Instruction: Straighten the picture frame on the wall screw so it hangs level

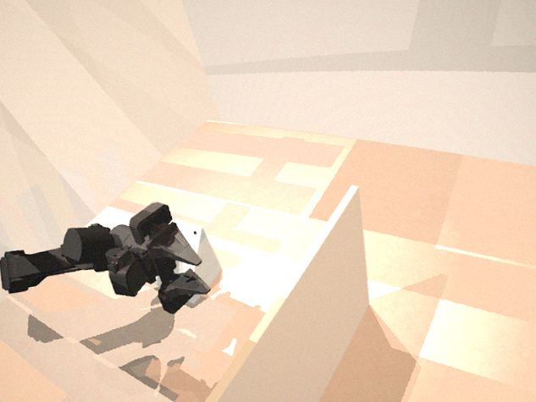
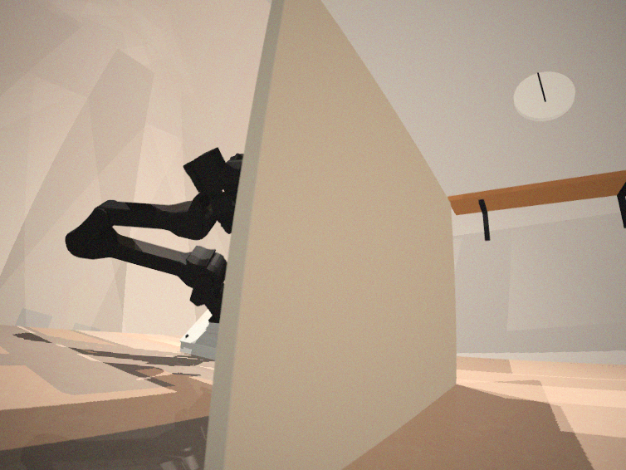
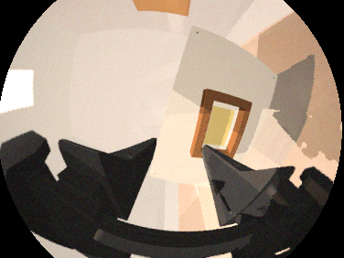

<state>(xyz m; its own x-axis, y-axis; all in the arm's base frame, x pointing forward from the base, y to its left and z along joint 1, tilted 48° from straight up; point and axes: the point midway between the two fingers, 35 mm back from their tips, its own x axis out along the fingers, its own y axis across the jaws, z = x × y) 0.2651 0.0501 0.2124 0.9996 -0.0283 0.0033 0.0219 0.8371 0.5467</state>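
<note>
Right now my gripper tip is 120 mm short of the picture frame, 20 mm to the left of it and 110 mm above it. Also, from my gripper tip: wall panel (130 mm ahead, 20 mm to the right, 120 mm below).
</note>
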